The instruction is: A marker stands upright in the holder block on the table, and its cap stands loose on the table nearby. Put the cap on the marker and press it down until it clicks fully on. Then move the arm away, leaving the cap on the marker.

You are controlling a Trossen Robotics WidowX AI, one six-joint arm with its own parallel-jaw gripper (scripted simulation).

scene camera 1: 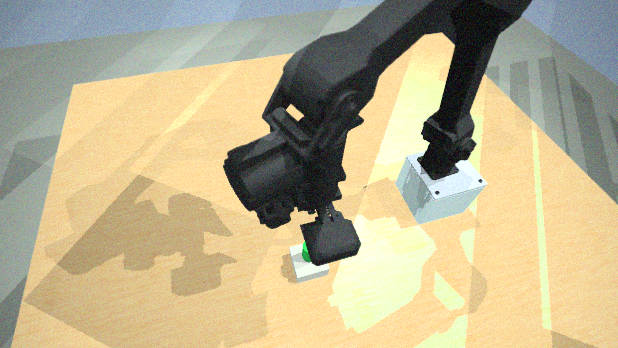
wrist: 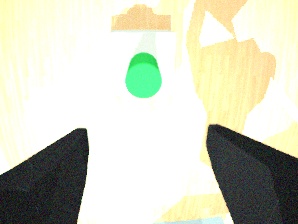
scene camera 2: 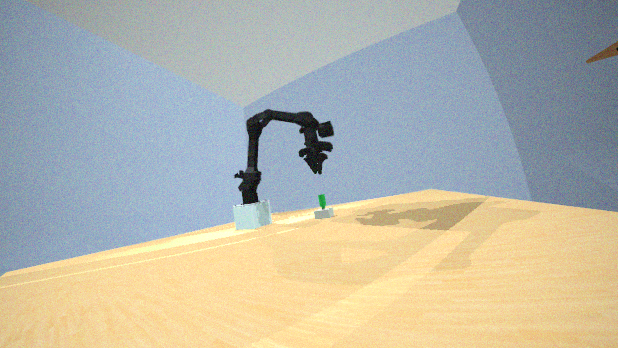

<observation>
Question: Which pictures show my gripper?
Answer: Scene camera 1, the wrist view and scene camera 2: all of them.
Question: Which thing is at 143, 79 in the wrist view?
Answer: A green cap.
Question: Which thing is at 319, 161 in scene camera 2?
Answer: My gripper.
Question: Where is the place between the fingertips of my gripper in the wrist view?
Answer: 148, 136
</observation>
